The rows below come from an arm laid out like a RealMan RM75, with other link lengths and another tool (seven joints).
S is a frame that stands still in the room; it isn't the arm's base.
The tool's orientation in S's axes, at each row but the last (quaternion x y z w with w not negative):
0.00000, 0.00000, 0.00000, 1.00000
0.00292, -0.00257, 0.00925, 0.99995
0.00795, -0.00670, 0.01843, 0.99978
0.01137, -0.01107, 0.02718, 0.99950
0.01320, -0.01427, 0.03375, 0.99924
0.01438, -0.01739, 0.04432, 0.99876
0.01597, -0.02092, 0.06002, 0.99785
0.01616, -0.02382, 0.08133, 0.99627
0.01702, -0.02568, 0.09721, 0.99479
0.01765, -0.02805, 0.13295, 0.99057
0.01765, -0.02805, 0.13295, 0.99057
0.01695, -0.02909, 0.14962, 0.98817
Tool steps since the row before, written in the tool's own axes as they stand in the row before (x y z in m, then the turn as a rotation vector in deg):
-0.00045, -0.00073, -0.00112, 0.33, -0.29, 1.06
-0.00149, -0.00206, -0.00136, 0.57, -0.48, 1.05
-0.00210, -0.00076, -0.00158, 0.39, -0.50, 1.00
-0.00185, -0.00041, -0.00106, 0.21, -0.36, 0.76
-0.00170, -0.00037, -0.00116, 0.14, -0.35, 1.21
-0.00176, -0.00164, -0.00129, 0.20, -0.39, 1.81
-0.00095, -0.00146, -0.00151, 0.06, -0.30, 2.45
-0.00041, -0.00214, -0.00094, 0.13, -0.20, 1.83
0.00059, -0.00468, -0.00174, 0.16, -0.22, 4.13
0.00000, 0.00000, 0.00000, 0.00, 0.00, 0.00
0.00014, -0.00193, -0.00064, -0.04, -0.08, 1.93
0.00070, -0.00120, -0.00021, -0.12, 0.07, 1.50
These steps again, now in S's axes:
-0.00045, -0.00073, -0.00112, 0.33, -0.29, 1.06
-0.00144, -0.00208, -0.00138, 0.57, -0.48, 1.05
-0.00205, -0.00081, -0.00162, 0.40, -0.50, 1.00
-0.00180, -0.00048, -0.00111, 0.21, -0.37, 0.76
-0.00164, -0.00045, -0.00122, 0.13, -0.37, 1.20
-0.00156, -0.00175, -0.00140, 0.17, -0.43, 1.80
-0.00071, -0.00151, -0.00159, 0.00, -0.37, 2.44
-0.00001, -0.00214, -0.00102, 0.08, -0.24, 1.83
0.00157, -0.00441, -0.00184, 0.00, -0.35, 4.12
0.00000, 0.00000, 0.00000, 0.00, 0.00, 0.00
0.00068, -0.00180, -0.00068, -0.12, -0.17, 1.92
0.00103, -0.00093, -0.00020, -0.21, -0.03, 1.49

